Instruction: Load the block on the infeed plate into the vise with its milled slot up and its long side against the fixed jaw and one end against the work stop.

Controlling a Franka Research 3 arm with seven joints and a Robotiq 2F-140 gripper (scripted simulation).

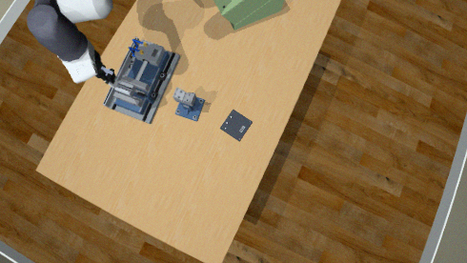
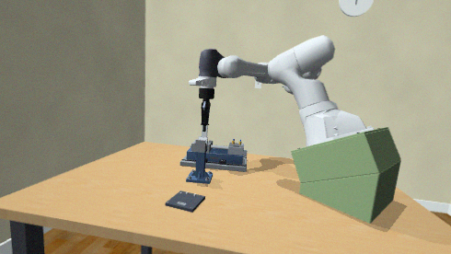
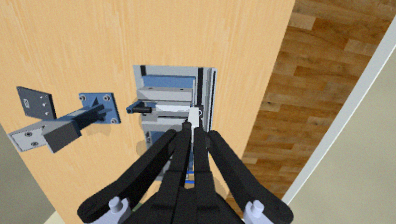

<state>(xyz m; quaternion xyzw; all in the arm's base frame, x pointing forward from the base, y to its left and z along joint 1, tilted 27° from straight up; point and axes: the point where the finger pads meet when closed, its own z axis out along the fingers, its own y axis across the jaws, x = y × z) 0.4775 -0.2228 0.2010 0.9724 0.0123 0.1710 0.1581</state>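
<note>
My gripper is now 4 cm to the right of the grey part and 4 cm above it. Also, from my hand: vise 7 cm behind, 6 cm to the left, 10 cm below; dark work stop rod 10 cm to the left, 5 cm below; grey air cylinder 16 cm behind, 6 cm to the left, 6 cm below.
</note>
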